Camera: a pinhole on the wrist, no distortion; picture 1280 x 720 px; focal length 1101.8 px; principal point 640.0 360.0 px. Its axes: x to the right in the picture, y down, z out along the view. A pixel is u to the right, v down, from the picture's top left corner.
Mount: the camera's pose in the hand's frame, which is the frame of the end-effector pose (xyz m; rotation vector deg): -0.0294 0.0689 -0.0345 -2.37 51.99 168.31
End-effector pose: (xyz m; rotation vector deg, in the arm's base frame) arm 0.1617 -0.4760 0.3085 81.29 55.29 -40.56
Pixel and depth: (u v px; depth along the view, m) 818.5 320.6 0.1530
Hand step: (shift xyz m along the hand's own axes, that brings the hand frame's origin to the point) -0.0546 0.1611 0.0876
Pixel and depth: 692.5 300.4 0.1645
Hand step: -0.0376 0.1695 0.0960
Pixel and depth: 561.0 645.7 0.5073
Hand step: -0.0056 0.2447 0.4600
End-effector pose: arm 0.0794 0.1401 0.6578 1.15 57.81 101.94
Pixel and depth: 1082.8 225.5 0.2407
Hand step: -0.1252 0.2343 0.1433
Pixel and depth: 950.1 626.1 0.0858
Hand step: -0.0555 0.1016 0.0469
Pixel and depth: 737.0 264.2 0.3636
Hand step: -0.0612 0.3019 0.2465
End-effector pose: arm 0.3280 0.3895 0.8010 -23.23 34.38 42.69
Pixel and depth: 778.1 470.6 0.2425
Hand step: -0.0629 0.1873 0.1780
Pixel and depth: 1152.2 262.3 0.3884
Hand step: -0.2093 0.3265 0.2586
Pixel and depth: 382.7 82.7 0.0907
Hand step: -0.0072 0.1377 0.0285
